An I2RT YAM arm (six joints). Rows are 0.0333 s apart.
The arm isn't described. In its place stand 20 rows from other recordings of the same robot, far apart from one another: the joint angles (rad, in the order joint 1, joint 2, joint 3, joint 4, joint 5, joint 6), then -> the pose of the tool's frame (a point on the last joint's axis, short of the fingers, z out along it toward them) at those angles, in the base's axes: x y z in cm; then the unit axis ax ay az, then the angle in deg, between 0 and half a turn.
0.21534, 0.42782, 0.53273, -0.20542, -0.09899, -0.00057 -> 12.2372 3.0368 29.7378 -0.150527 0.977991 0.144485 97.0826
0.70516, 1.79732, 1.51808, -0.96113, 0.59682, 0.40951 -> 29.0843 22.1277 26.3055 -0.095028 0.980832 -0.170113 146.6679
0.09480, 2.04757, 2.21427, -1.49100, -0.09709, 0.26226 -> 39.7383 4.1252 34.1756 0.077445 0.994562 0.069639 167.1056
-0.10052, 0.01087, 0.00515, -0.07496, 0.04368, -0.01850 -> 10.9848 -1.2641 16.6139 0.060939 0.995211 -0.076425 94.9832
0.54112, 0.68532, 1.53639, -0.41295, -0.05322, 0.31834 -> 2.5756 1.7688 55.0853 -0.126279 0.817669 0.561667 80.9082
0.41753, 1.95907, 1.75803, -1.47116, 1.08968, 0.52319 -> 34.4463 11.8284 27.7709 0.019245 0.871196 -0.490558 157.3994
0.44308, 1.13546, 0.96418, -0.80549, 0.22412, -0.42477 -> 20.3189 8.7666 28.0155 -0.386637 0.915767 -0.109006 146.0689
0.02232, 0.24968, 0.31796, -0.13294, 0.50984, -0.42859 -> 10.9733 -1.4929 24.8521 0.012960 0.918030 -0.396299 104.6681
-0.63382, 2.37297, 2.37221, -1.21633, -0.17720, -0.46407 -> 40.0636 -28.6672 25.4541 0.068935 0.997468 -0.017468 157.5170
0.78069, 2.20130, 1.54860, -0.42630, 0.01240, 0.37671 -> 32.6023 32.2347 12.9004 -0.197380 0.971543 0.130941 156.0978
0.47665, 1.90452, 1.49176, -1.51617, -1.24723, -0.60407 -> 27.3344 17.9132 23.9712 0.323624 -0.742813 -0.586085 167.6337
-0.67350, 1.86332, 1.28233, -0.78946, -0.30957, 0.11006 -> 28.4510 -21.3154 17.6224 0.364594 0.923268 0.121028 164.1867
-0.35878, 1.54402, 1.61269, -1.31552, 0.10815, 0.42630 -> 26.8367 -10.4744 35.0374 0.390233 0.919437 -0.048522 161.2682
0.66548, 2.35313, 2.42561, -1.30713, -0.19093, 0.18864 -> 37.5021 30.2952 27.5478 -0.248858 0.955976 0.155499 167.0649
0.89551, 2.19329, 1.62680, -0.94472, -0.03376, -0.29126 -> 26.1227 32.8092 13.7740 -0.559413 0.828513 0.024977 177.3166
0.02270, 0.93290, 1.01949, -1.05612, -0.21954, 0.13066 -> 16.2976 1.1455 31.6876 0.019648 0.991004 0.132385 146.8270
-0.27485, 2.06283, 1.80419, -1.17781, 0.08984, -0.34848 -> 39.5261 -11.4777 23.3056 -0.033717 0.997426 -0.063287 174.2582
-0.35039, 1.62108, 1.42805, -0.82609, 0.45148, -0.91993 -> 31.4763 -13.1573 29.8752 -0.205713 0.920545 -0.332082 170.1447
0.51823, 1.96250, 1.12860, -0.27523, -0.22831, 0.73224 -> 32.4607 19.4371 11.9091 0.077937 0.971341 0.224551 166.2850
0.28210, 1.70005, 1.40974, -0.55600, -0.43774, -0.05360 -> 35.7286 11.9264 28.3099 -0.241075 0.936521 0.254579 142.6116
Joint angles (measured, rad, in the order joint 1, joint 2, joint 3, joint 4, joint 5, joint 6), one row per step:
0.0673 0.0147 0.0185 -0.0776 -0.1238 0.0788
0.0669 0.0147 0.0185 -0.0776 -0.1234 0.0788
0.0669 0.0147 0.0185 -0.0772 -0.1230 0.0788
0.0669 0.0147 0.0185 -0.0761 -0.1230 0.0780
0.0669 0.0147 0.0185 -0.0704 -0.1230 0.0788
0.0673 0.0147 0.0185 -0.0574 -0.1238 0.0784
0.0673 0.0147 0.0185 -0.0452 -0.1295 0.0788
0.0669 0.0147 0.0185 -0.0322 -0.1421 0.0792
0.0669 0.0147 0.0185 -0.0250 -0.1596 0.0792
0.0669 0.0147 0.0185 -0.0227 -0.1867 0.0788
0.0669 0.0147 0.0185 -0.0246 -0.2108 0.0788
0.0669 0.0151 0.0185 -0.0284 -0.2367 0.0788
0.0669 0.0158 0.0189 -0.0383 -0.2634 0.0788
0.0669 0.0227 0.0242 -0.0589 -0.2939 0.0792
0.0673 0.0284 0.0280 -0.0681 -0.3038 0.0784
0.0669 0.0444 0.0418 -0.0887 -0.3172 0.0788
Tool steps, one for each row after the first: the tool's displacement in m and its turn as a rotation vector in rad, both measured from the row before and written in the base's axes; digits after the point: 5 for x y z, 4 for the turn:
0.00001 -0.00006 0.00000 0.0000 0.0000 -0.0008
0.00001 -0.00001 0.00004 0.0000 -0.0004 -0.0004
0.00001 0.00000 0.00012 -0.0007 -0.0012 0.0001
0.00004 0.00000 0.00062 0.0012 -0.0055 -0.0001
0.00008 0.00008 0.00142 0.0005 -0.0130 0.0012
0.00002 0.00020 0.00133 0.0015 -0.0121 0.0057
-0.00004 0.00040 0.00142 0.0017 -0.0129 0.0122
-0.00012 0.00061 0.00079 0.0009 -0.0072 0.0175
-0.00022 0.00094 0.00025 0.0003 -0.0024 0.0271
-0.00023 0.00083 -0.00020 0.0004 0.0019 0.0241
-0.00025 0.00088 -0.00044 0.0003 0.0042 0.0259
-0.00031 0.00090 -0.00099 0.0001 0.0102 0.0267
-0.00035 0.00102 -0.00096 0.0003 0.0224 0.0305
-0.00006 0.00038 -0.00015 -0.0009 0.0108 0.0103
-0.00008 0.00041 0.00124 -0.0001 0.0230 0.0129

